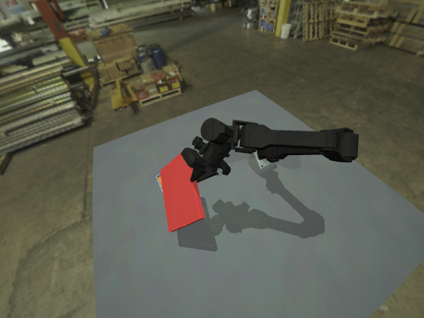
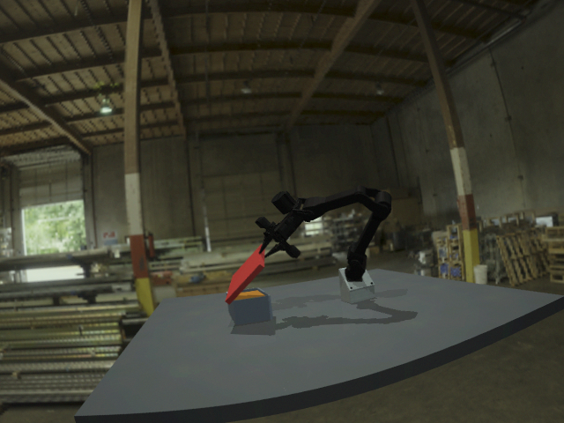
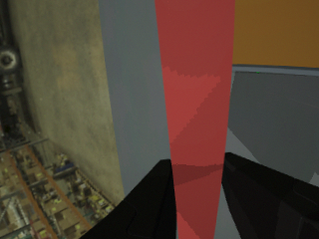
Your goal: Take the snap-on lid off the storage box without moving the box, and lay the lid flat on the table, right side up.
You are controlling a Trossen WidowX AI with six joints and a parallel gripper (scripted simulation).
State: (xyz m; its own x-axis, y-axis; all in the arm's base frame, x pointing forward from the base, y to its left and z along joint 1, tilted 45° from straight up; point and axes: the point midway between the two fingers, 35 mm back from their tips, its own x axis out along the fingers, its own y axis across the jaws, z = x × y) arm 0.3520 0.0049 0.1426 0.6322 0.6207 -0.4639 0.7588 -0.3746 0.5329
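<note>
The red lid is 60 mm ahead of my gripper tip, 20 mm to the right of it and 50 mm below it. The rest, counted from my gripper tip: storage box (70 mm ahead, 100 mm to the right, 190 mm below).
</note>
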